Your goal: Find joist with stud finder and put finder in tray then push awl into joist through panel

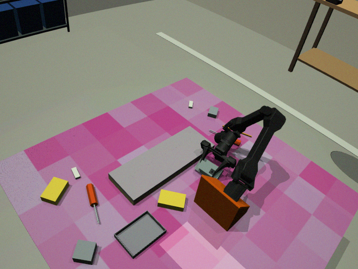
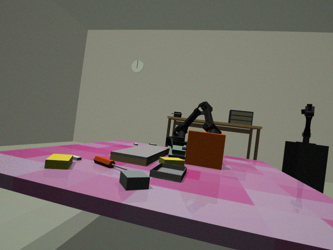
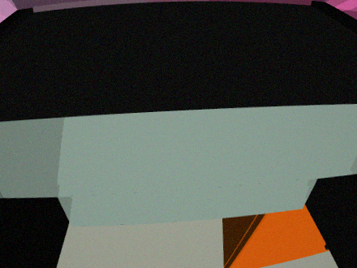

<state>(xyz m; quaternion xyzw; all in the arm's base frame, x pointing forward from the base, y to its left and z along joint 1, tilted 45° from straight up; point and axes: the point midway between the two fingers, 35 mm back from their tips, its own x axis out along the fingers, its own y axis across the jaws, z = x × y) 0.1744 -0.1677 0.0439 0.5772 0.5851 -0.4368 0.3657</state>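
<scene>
The stud finder is 2 cm behind my gripper tip and 1 cm below it. The rest, counted from my gripper tip: indicator light (3 cm behind, 1 cm to the left, 1 cm above); then thin stick (6 cm ahead, 39 cm to the right, 6 cm below); then awl (2 cm behind, 14 cm to the right, 5 cm below).
</scene>
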